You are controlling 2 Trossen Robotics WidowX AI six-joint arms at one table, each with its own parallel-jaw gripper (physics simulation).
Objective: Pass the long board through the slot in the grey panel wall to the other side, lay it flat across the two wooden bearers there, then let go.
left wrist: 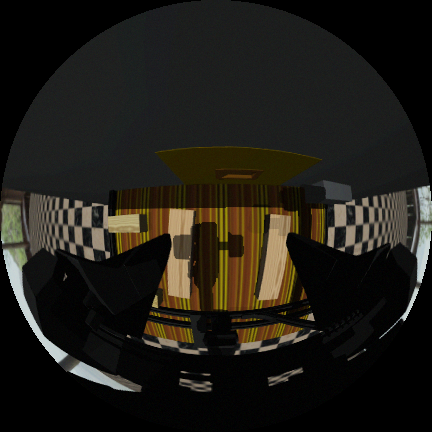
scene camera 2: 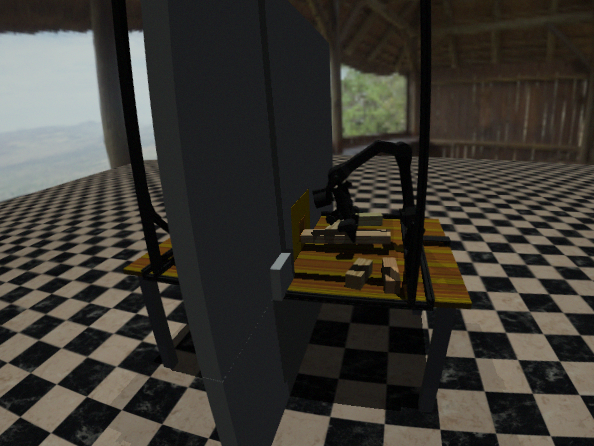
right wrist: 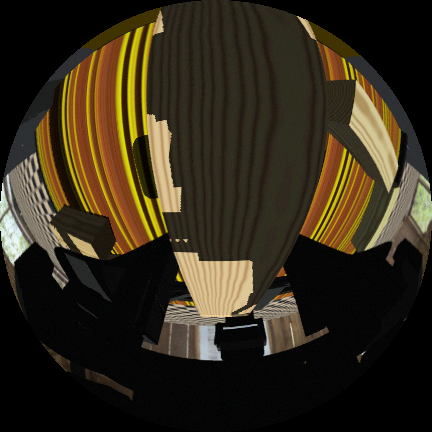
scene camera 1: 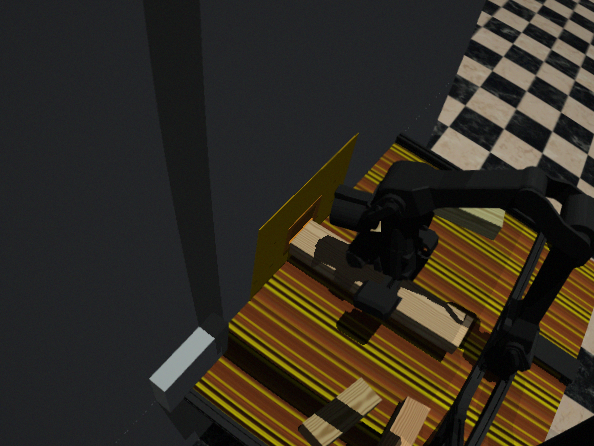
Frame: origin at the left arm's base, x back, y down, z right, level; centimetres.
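Where they show: left gripper, between the fingertips: (left wrist: 230, 239); right gripper, between the fingertips: (scene camera 2: 355, 238) (right wrist: 230, 232) (scene camera 1: 396, 299); left arm's base, origin of its link: (left wrist: 220, 322); right arm's base, origin of its link: (scene camera 1: 501, 360).
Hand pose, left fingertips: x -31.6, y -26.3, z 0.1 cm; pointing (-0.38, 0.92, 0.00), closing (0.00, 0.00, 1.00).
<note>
Things, the pixels of their centre, and the offset from my left fingertips.
- long board, middle of its body: (right wrist: 236, 192) (scene camera 1: 380, 286) (scene camera 2: 345, 236) dx -33.7, dy +22.4, dz +3.4 cm
- pale block, middle of its body: (left wrist: 126, 223) dx -0.4, dy +25.8, dz -28.7 cm
The long board (scene camera 1: 430, 312) (scene camera 2: 372, 237) (right wrist: 240, 150) is held roughly level above the striped table. My right gripper (scene camera 1: 392, 284) (scene camera 2: 348, 231) (right wrist: 230, 232) is shut on it across its width, around its middle. Its far end is at the slot inside the yellow plate (scene camera 1: 320, 185) (scene camera 2: 300, 205) (left wrist: 200, 162) on the grey panel wall (scene camera 1: 90, 150) (scene camera 2: 240, 150) (left wrist: 215, 75). I cannot tell whether the tip is inside. On the other side, two wooden bearers (left wrist: 180, 270) (left wrist: 274, 265) lie apart, roughly parallel. My left gripper (left wrist: 230, 239) is open and empty above them.
Loose wooden blocks (scene camera 1: 342, 412) (scene camera 1: 410, 420) (scene camera 1: 472, 220) lie around the board's side of the table. A pale block (left wrist: 127, 223) lies left of the bearers in the left wrist view. A grey block (scene camera 1: 182, 357) (scene camera 2: 281, 270) (left wrist: 335, 191) juts out by the wall and table edge.
</note>
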